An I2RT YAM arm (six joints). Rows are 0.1 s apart.
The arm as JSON. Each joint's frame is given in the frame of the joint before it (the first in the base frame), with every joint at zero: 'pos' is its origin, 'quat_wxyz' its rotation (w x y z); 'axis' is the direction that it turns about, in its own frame. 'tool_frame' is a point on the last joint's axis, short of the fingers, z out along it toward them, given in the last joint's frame.
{
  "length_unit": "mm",
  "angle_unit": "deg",
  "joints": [
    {
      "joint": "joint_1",
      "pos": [
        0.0,
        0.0,
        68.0
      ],
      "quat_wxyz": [
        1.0,
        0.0,
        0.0,
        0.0
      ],
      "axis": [
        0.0,
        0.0,
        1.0
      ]
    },
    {
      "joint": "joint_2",
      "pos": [
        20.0,
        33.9,
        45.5
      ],
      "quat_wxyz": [
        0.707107,
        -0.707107,
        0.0,
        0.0
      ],
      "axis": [
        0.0,
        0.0,
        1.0
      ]
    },
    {
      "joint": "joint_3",
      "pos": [
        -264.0,
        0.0,
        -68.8
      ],
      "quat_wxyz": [
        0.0,
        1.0,
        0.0,
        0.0
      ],
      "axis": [
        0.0,
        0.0,
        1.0
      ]
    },
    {
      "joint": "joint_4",
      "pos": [
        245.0,
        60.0,
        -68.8
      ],
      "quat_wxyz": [
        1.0,
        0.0,
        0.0,
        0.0
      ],
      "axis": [
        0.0,
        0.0,
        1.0
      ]
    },
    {
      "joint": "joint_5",
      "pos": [
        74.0,
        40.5,
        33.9
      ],
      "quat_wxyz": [
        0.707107,
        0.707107,
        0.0,
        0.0
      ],
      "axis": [
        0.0,
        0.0,
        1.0
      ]
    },
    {
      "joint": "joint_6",
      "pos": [
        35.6,
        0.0,
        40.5
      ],
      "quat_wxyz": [
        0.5,
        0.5,
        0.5,
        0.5
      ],
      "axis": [
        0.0,
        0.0,
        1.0
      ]
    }
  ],
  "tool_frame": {
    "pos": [
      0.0,
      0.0,
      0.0
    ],
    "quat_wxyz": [
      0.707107,
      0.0,
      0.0,
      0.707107
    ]
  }
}
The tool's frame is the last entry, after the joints.
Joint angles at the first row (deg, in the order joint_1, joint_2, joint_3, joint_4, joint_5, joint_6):
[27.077, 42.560, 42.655, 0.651, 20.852, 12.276]
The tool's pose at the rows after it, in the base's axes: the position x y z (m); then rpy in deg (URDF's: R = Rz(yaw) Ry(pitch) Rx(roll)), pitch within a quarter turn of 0, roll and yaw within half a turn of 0:
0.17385 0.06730 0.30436 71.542 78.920 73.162
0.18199 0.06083 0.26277 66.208 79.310 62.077
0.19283 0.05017 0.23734 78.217 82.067 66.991
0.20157 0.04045 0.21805 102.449 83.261 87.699
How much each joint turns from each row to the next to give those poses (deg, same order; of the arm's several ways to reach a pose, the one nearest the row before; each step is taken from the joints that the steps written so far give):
[-1.403, 0.599, -12.537, 16.218, 3.475, -3.332]
[-2.216, 3.638, -9.001, 13.668, 3.545, -1.418]
[-3.561, 5.208, -3.207, 5.446, 3.347, -0.737]
[-3.412, 4.608, -1.620, 2.647, -0.079, 0.669]

